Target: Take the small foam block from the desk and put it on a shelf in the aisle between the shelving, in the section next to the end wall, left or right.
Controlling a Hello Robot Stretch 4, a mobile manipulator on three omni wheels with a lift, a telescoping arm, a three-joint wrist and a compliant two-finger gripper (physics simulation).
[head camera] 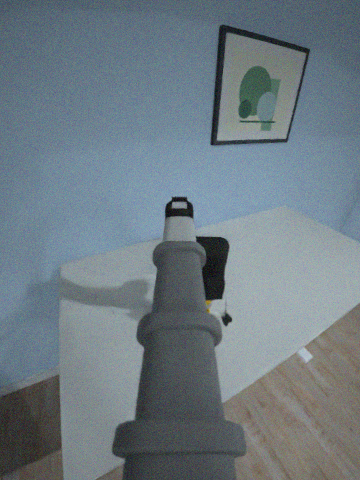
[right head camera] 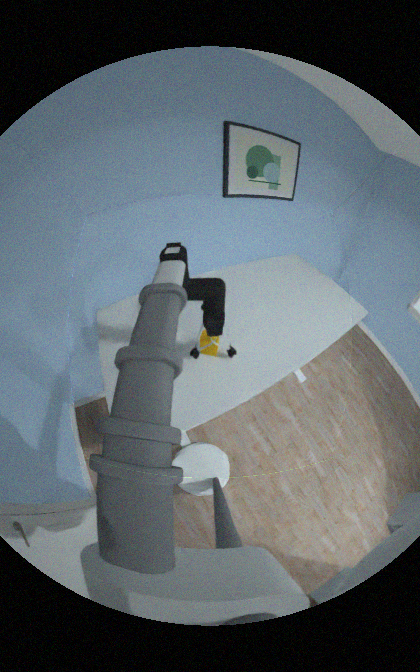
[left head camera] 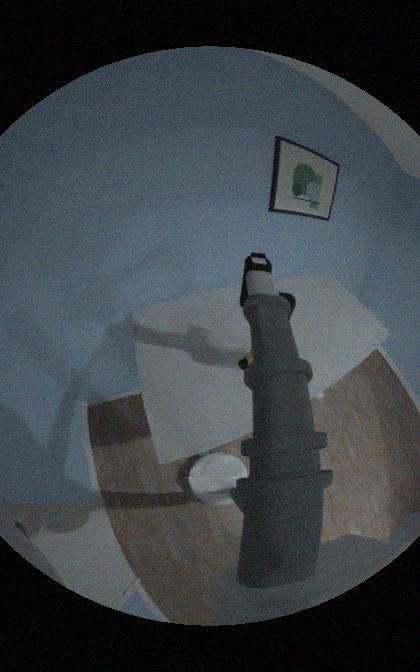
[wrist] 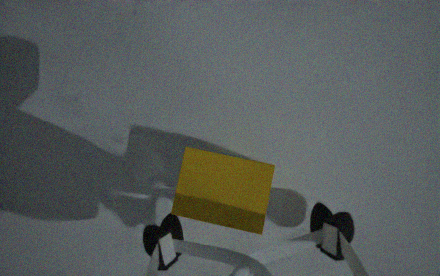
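Places are measured from the robot's base along level axes (x ahead, y left, z up), in metres.
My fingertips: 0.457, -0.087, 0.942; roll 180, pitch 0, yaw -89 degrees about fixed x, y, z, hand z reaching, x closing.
Note:
Behind a point stands the place of what it marks, as x, y, z.
The small foam block (head camera: pixel 208 306) (left head camera: pixel 250 358) (right head camera: pixel 209 344) (wrist: pixel 223 185) @[0.500, -0.074, 1.012] is yellow and lies on the white desk (head camera: pixel 280 260) @[0.797, -0.493, 0.922] (left head camera: pixel 190 395) (right head camera: pixel 285 305) (wrist: pixel 360 100) @[0.565, -0.207, 0.922]. My gripper (right head camera: pixel 213 352) (wrist: pixel 245 225) @[0.457, -0.087, 0.942] points down over the desk and is open, with its two dark fingertips wide apart. In the wrist view the block shows just ahead of the fingertips and nearer the left one; in the right head view it shows between them. Contact with the fingers cannot be made out. The arm hides much of the block in the head and left head views. The shelving does not show.
A blue wall with a framed picture (head camera: pixel 260 90) @[1.229, -0.388, 1.619] (left head camera: pixel 305 180) (right head camera: pixel 261 162) rises behind the desk. A round white object (left head camera: pixel 218 478) (right head camera: pixel 205 468) stands by the desk's front edge. A small white piece (head camera: pixel 305 355) (right head camera: pixel 300 375) shows at the desk's front edge, over the wood floor.

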